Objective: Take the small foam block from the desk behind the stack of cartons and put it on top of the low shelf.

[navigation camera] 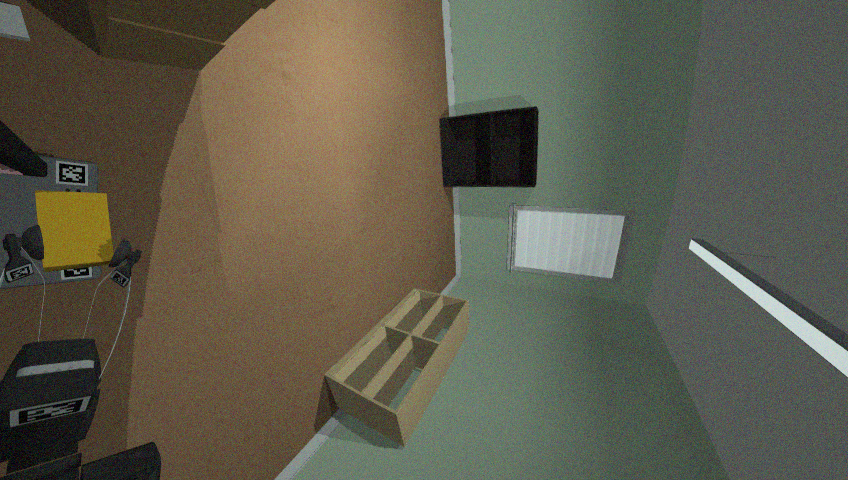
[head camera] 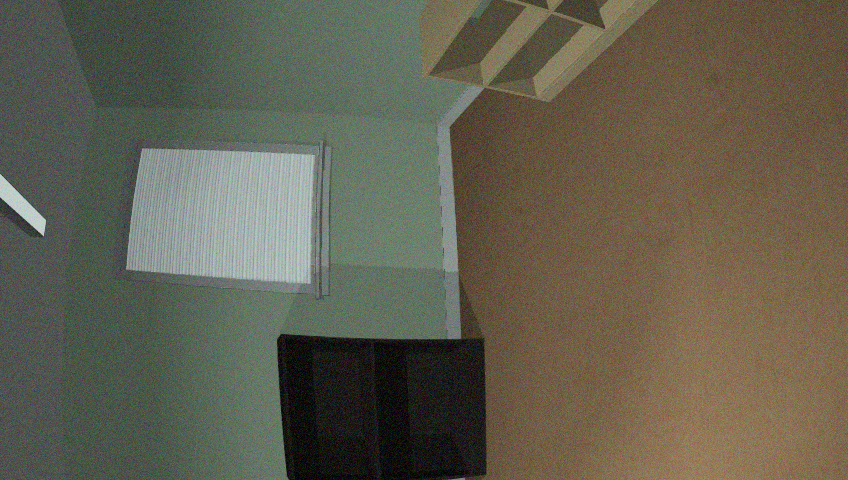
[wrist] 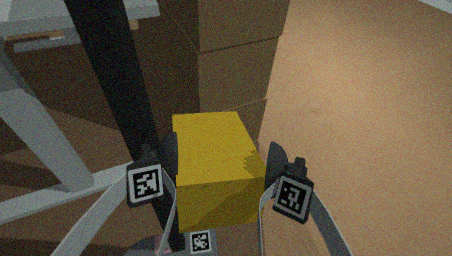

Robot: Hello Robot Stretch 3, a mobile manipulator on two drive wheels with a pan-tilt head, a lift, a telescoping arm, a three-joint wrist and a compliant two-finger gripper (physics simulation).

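The yellow foam block is between the two fingertips. My gripper is shut on it, one fingertip on each side. In the navigation camera, block and gripper are in front of my base at the far left. A light wood shelf with open compartments stands by the wall near the room corner, well apart from the gripper. A black two-compartment shelf stands against the adjoining wall. The frames do not say which is the low shelf.
The carton stack stands beyond the block in the wrist view. The white desk is at its upper left, with a leg and foot bar below. A window is on the green wall above the floor.
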